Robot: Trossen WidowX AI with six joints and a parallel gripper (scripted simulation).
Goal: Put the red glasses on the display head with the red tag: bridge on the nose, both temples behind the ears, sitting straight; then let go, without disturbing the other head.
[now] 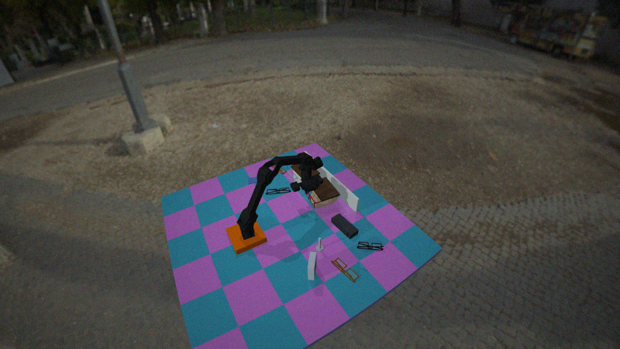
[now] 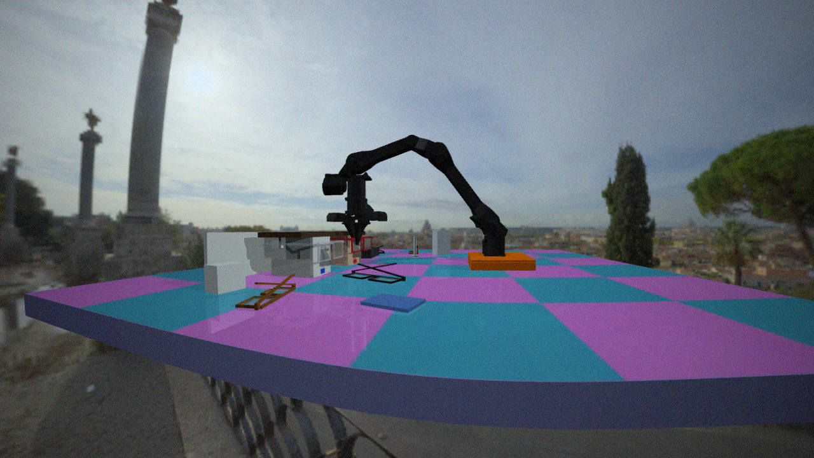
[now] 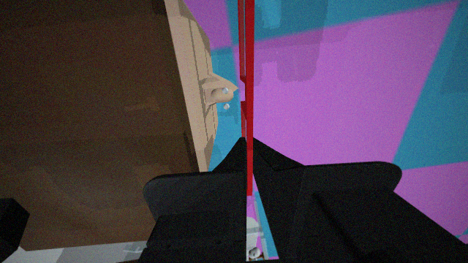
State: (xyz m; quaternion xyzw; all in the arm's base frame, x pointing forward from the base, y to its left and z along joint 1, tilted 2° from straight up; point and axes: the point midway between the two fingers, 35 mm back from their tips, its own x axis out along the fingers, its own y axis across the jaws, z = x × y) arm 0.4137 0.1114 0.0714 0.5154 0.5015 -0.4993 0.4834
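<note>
My gripper tip is now 7 cm short of the skin-coloured head, 4 cm to the left of it and 1 cm above it. Also, from my gripper tip: pale translucent head: 18 cm to the left, 5 cm ahead, 1 cm below; black box: 29 cm to the right, 9 cm ahead, 5 cm below; white wall: 19 cm ahead, 8 cm to the left, 1 cm below.
</note>
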